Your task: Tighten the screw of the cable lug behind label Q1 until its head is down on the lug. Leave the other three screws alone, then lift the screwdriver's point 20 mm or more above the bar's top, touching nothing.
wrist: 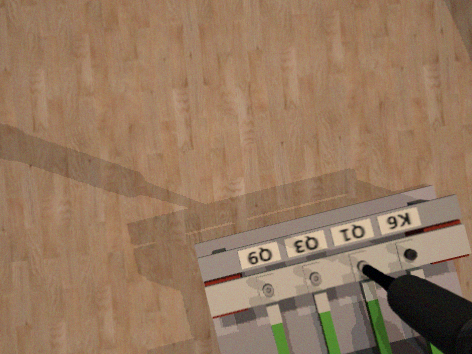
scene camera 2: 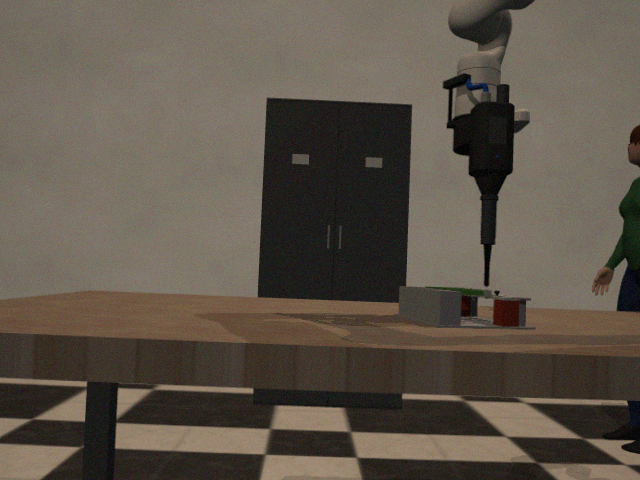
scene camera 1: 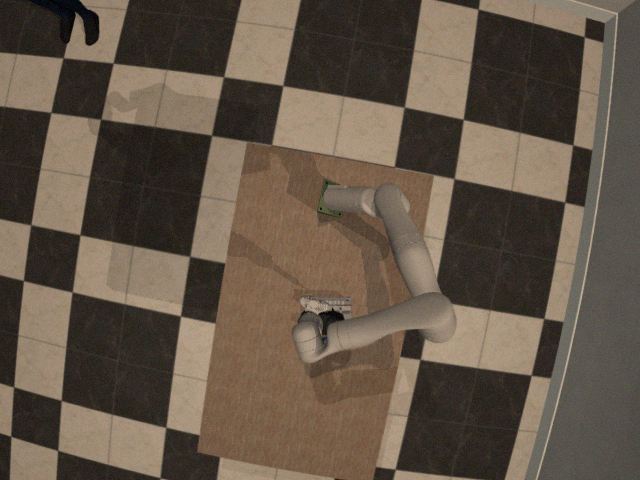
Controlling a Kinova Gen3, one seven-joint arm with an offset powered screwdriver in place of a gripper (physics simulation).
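Seen in the pictures: hand, its tool point: [wrist: 366, 269] [scene camera 2: 486, 287] [scene camera 1: 332, 308]; arm's base, origin of its link: [scene camera 1: 332, 197].
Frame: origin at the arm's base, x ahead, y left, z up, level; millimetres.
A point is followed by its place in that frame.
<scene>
The screwdriver [scene camera 2: 486, 284] @(y 58, x 427, z -12 mm) [wrist: 366, 269] @(y 53, x 424, z -7 mm) stands upright over the bar [scene camera 2: 511, 298] @(y 127, x 417, z -29 mm) [wrist: 232, 296] @(y -33, x 434, z -28 mm). In scene camera 2 a small gap shows below its point. In the wrist view the point overlaps the edge of the Q1 screw [wrist: 360, 263] @(y 53, x 423, z -20 mm), behind label Q1 [wrist: 352, 232] @(y 53, x 403, z -27 mm). How far down that screw's head is cannot be told. The Q3 screw [wrist: 315, 278] @(y 23, x 429, z -22 mm) and Q9 screw [wrist: 268, 289] @(y -8, x 431, z -22 mm) show as light round heads. The K6 screw [wrist: 410, 254] @(y 87, x 422, z -22 mm) is dark, and in scene camera 2 a dark screw head [scene camera 2: 496, 292] @(y 90, x 424, z -22 mm) stands above the bar. The tool has no fingers. The arm hides the point in scene camera 1.
Green cables [wrist: 330, 332] @(y 27, x 464, z -20 mm) [scene camera 2: 454, 290] @(y 97, x 487, z -22 mm) run from the lugs. A grey block [scene camera 2: 429, 305] @(y 99, x 523, z -44 mm) is at the unit's left in scene camera 2. The arm's base stands on a green plate [scene camera 1: 326, 209] @(y -17, x 48, z 11 mm) on the table [scene camera 1: 268, 403] @(y -156, x 876, z -70 mm). A person [scene camera 2: 630, 222] [scene camera 1: 90, 28] stands off the table.
</scene>
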